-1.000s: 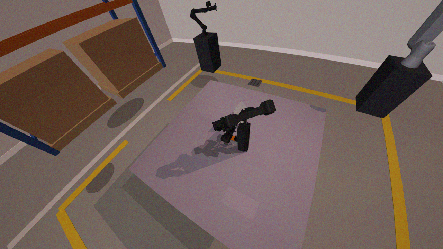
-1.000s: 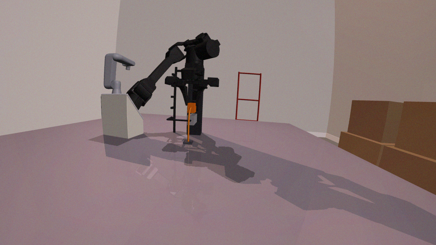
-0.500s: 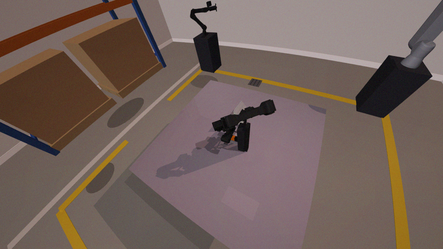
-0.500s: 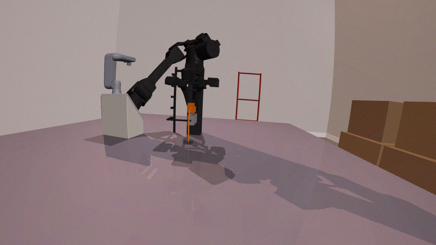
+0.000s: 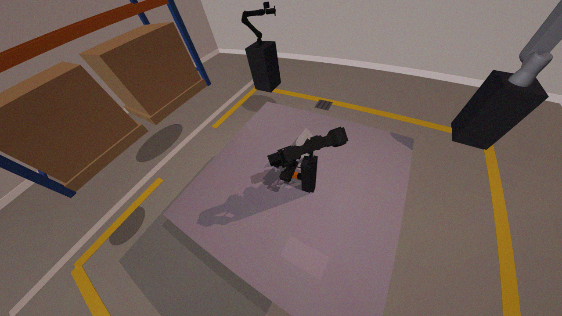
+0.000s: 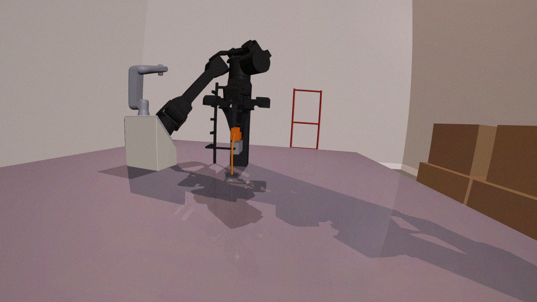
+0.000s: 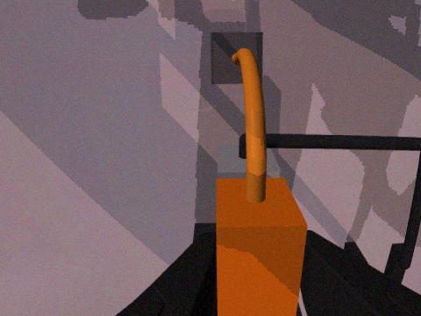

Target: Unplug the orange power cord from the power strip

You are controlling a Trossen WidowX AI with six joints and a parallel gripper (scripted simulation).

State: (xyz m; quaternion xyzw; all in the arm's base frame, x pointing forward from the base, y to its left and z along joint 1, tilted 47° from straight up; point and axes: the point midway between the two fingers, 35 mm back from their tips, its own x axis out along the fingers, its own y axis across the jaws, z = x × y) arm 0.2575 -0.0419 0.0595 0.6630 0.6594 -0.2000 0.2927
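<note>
Now: gripper tip 10 mm past the orange plug and 30 mm to the right of it. The rest, counted from my gripper tip: thin black rack 100 mm behind, 80 mm to the left, 20 mm above; then power strip 10 mm behind, 100 mm to the left, 20 mm above.
</note>
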